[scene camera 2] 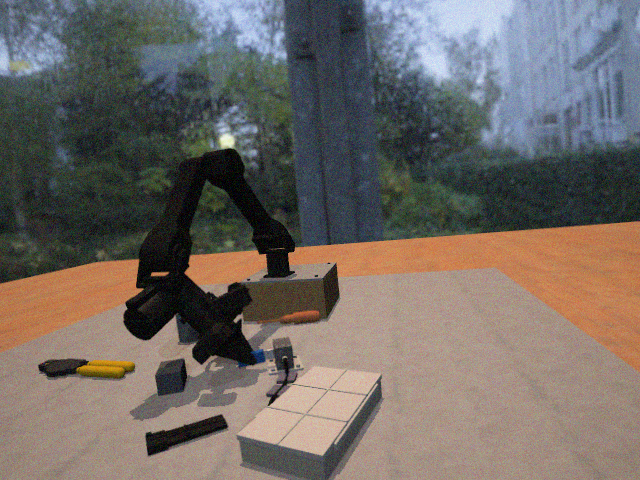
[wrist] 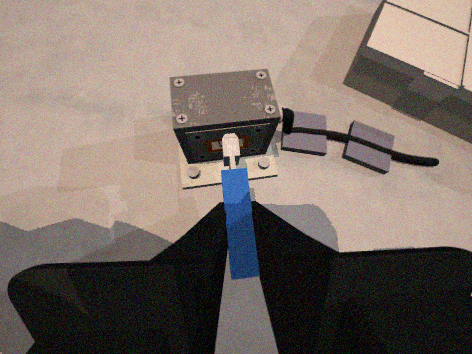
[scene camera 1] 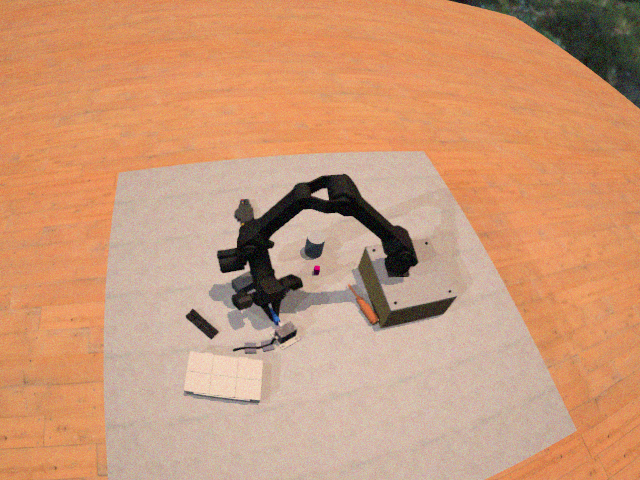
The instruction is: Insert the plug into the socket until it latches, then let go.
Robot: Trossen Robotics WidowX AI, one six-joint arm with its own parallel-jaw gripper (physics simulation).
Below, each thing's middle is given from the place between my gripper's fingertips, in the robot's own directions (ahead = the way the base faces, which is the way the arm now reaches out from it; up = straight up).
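My gripper: 10 mm below the socket [scene camera 2: 283,350], 30 mm past it, 40 mm to the right of it. From my hand: blue plug [wrist: 243,258], 10 mm above; black bar [scene camera 2: 156,442], 10 mm below, 200 mm ahead, 10 mm to the left; white tiled block [scene camera 2: 314,422], 130 mm ahead, 170 mm to the left.
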